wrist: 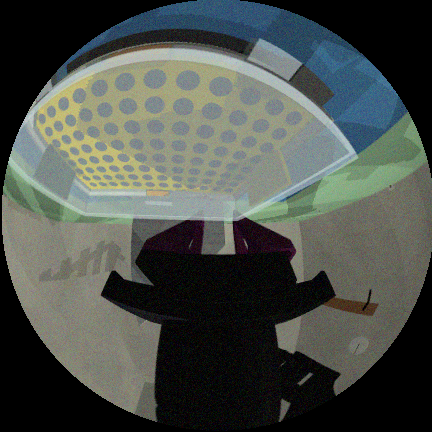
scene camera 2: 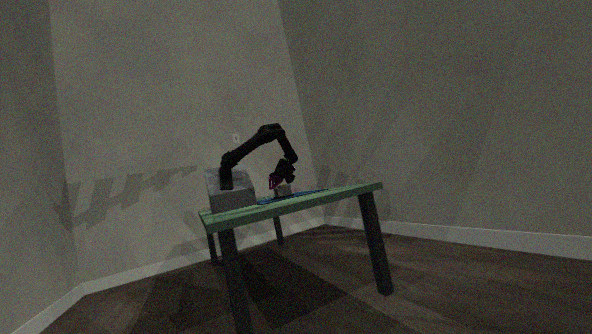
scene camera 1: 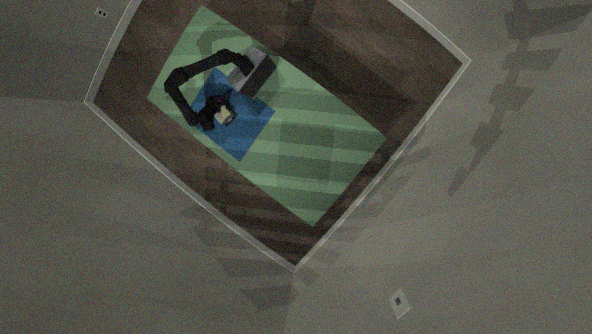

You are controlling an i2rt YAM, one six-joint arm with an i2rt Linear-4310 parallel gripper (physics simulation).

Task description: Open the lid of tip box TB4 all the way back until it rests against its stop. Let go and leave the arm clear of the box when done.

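Frame: origin at the arm's base, x right, y back, z down, level; millimetres.
Where they show: gripper, between the fingertips: [wrist: 217,214] [scene camera 2: 271,189] [scene camera 1: 221,96]; arm's base, origin of its link: [scene camera 2: 226,178] [scene camera 1: 245,65].
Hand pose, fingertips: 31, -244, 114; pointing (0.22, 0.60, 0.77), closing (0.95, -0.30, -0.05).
Note:
Each offset is from my fingertips to the top centre of the thing, as dx, dy, dz. "spot": to the spot under its first point. Level surfaces: height alone.
Tip box TB4 @(-55, -76, -13) [scene camera 1: 226,114] [scene camera 2: 283,191] stands on a blue mat @(dz +61) [scene camera 1: 243,134] [scene camera 2: 308,192] on the green table [scene camera 1: 310,166] [scene camera 2: 289,206]. In the wrist view its clear lid @(spot: -12, -110, -13) [wrist: 314,149] covers a yellow rack of round holes [wrist: 80,132] and fills the upper half of the picture. My gripper [wrist: 217,214] [scene camera 1: 218,109] [scene camera 2: 273,182] is right at the lid's front edge, with its purple fingers drawn close together. A narrow grey tab of the lid shows in the gap between them. I cannot tell whether the fingers touch it.
The arm's grey pedestal [scene camera 1: 255,55] [scene camera 2: 229,197] stands on the table just behind the mat. The box sits near the table's end by the pedestal. The room's walls and wooden floor [scene camera 2: 456,290] surround the table.

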